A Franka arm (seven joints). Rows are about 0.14 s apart.
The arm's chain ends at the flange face. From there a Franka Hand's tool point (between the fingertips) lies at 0.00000 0.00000 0.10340 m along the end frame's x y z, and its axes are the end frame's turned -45 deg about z.
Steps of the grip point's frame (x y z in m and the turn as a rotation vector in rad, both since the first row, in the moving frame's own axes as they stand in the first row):
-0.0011 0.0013 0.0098 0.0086 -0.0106 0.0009
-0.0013 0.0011 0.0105 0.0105 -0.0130 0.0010
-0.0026 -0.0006 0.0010 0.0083 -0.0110 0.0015
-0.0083 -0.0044 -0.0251 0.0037 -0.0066 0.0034
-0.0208 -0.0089 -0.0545 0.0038 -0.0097 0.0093
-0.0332 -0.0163 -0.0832 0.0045 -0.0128 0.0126
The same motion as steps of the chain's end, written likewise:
0.0015 0.0016 0.0098 -0.0014 -0.0136 0.0009
0.0016 0.0015 0.0105 -0.0018 -0.0166 0.0010
-0.0009 0.0012 0.0010 -0.0019 -0.0136 0.0015
-0.0082 0.0025 -0.0251 -0.0021 -0.0073 0.0034
-0.0200 0.0080 -0.0545 -0.0042 -0.0095 0.0093
-0.0337 0.0114 -0.0832 -0.0059 -0.0122 0.0126

